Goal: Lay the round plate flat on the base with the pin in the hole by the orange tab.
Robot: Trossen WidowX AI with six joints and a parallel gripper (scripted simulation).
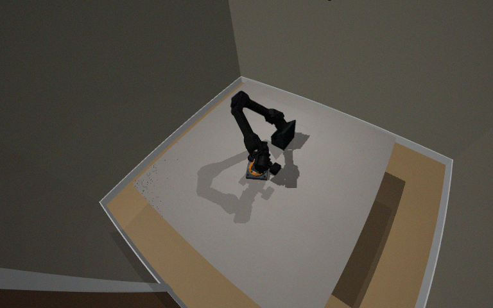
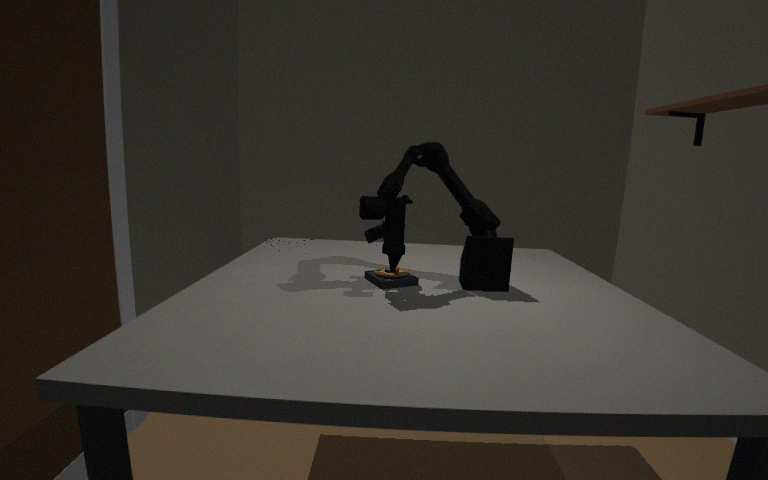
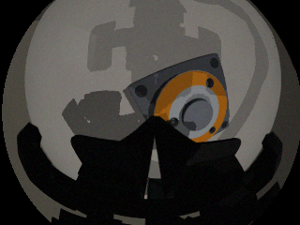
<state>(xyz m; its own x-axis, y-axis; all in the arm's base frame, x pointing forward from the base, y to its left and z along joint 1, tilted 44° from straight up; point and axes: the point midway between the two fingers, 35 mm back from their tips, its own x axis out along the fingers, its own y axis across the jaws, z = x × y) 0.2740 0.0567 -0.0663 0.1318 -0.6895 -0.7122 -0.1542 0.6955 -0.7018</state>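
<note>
Right now my gripper tip is 30 mm to the left of the round plate and 10 mm above it.
</note>
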